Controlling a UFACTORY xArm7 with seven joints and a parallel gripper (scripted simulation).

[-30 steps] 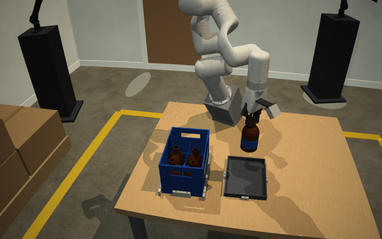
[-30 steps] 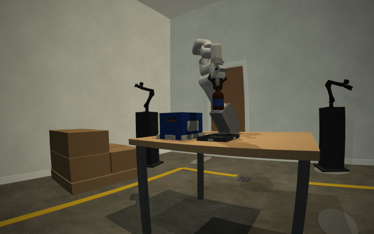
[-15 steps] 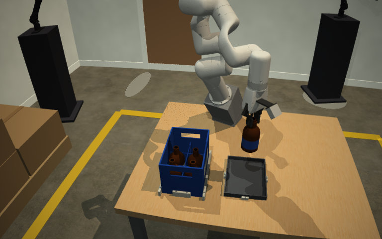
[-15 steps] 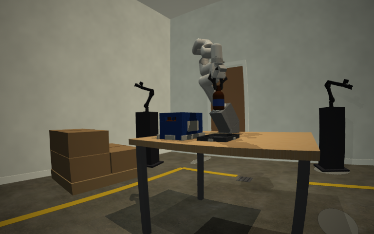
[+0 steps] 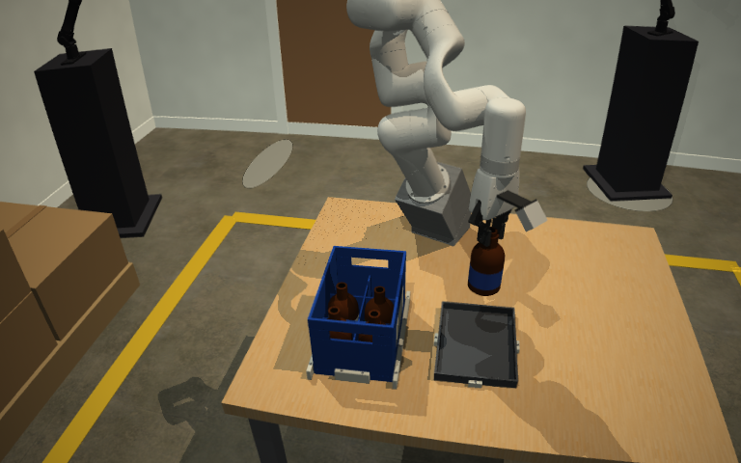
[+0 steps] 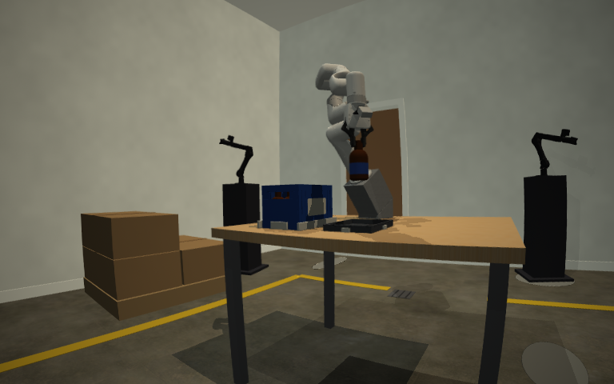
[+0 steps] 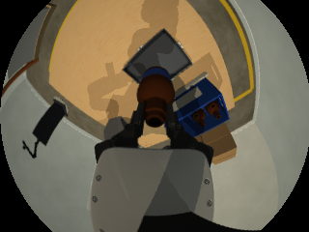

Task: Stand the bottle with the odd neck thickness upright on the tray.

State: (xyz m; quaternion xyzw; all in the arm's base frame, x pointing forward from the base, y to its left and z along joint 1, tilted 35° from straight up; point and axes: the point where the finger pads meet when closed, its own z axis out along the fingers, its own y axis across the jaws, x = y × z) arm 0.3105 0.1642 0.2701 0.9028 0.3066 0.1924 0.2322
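The brown bottle lies 70 mm below my hand. Round my hand: glass bottle 320 mm to the right, 250 mm below, 70 mm behind; then dark tray 320 mm below; then blue crate 270 mm to the right, 250 mm below, 60 mm behind.
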